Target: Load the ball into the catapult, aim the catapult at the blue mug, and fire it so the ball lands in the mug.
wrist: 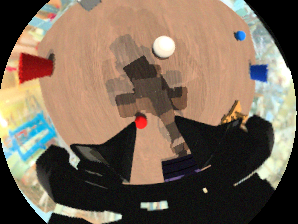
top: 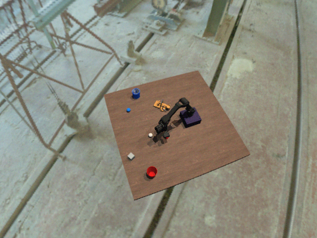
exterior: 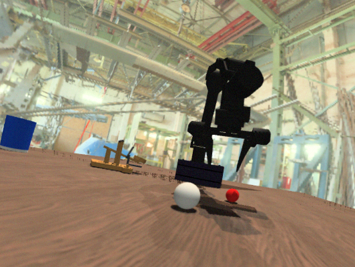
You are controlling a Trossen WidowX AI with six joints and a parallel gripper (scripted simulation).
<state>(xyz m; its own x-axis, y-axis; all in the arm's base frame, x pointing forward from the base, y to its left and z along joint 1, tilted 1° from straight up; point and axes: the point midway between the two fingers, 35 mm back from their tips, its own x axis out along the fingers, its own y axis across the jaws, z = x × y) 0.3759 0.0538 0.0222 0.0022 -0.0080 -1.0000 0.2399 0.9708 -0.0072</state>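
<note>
The small red ball lies 60 mm below my gripper tip, 40 mm to the left of it and 20 mm behind it. The rest, counted from my gripper tip: catapult: 310 mm to the right, 190 mm behind, 20 mm below; grey cube: 400 mm ahead, 50 mm below, 40 mm to the left; white ball: 120 mm ahead, 70 mm to the right, 50 mm below.
</note>
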